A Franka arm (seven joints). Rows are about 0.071 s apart.
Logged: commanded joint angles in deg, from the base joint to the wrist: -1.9, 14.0, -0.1, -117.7, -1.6, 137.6, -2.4; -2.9, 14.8, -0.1, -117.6, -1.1, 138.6, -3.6; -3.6, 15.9, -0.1, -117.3, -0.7, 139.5, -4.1; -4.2, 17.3, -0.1, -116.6, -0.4, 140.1, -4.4; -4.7, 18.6, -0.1, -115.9, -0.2, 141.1, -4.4; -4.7, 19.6, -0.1, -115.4, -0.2, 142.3, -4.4; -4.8, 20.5, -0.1, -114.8, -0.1, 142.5, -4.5; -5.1, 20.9, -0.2, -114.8, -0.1, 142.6, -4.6
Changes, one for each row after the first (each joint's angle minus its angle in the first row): -1.0, 0.8, 0.0, 0.1, 0.5, 1.0, -1.2; -1.7, 1.9, 0.0, 0.4, 0.9, 1.9, -1.7; -2.3, 3.3, 0.0, 1.1, 1.2, 2.5, -2.0; -2.8, 4.6, 0.0, 1.8, 1.4, 3.5, -2.0; -2.8, 5.6, 0.0, 2.3, 1.4, 4.7, -2.0; -2.9, 6.5, 0.0, 2.9, 1.5, 4.9, -2.1; -3.2, 6.9, -0.1, 2.9, 1.5, 5.0, -2.2
